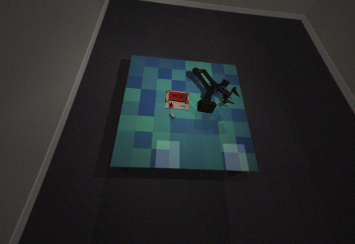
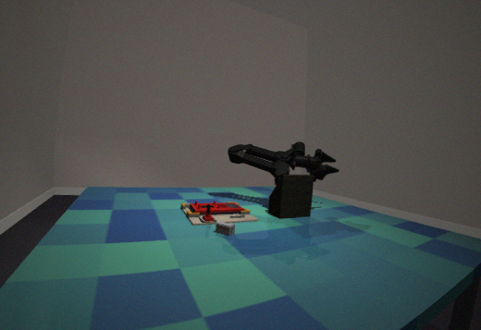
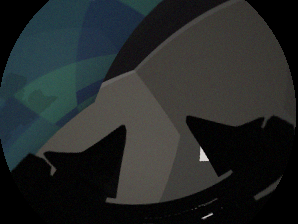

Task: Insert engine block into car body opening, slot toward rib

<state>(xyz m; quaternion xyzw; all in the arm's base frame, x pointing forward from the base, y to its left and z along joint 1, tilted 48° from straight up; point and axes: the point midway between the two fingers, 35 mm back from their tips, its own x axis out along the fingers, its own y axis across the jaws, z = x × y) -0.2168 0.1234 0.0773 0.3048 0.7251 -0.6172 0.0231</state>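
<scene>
The dark grey engine block lies 60 cm ahead of my gripper tip, 20 cm below it and 9 cm to the left of it.
</scene>
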